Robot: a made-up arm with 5 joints.
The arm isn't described. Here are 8 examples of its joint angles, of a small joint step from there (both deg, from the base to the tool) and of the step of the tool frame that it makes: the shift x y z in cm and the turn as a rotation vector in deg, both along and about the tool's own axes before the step.
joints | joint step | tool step
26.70 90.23 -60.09 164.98 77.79 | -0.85 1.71 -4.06 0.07 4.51 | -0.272 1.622 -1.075 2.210 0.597 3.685
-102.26 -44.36 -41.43 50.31 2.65 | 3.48 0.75 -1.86 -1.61 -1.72 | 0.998 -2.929 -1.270 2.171 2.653 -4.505
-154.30 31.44 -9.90 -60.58 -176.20 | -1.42 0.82 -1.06 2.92 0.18 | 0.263 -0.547 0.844 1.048 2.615 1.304
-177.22 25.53 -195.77 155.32 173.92 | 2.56 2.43 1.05 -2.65 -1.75 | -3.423 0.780 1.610 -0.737 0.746 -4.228
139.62 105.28 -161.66 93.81 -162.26 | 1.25 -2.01 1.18 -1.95 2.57 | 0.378 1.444 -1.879 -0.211 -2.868 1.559
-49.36 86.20 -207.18 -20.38 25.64 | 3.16 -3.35 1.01 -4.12 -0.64 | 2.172 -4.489 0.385 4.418 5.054 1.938
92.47 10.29 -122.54 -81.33 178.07 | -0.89 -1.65 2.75 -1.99 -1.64 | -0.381 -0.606 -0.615 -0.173 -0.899 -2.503
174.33 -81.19 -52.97 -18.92 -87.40 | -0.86 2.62 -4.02 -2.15 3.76 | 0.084 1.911 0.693 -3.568 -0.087 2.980
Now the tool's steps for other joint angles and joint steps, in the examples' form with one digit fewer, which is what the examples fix.
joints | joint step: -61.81 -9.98 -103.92 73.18 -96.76 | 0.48 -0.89 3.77 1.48 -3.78
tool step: 0.59 -1.25 2.76 4.27 0.95 -4.15
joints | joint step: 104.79 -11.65 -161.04 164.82 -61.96 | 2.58 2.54 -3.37 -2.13 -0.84
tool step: 0.60 0.64 -0.30 -2.43 1.74 -3.39
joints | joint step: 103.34 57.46 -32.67 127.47 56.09 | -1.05 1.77 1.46 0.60 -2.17
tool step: 0.78 -1.22 1.59 -2.88 -2.57 -3.11
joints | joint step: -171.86 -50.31 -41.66 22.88 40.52 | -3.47 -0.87 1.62 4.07 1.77
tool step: 0.41 3.17 0.74 -5.58 -1.51 3.14
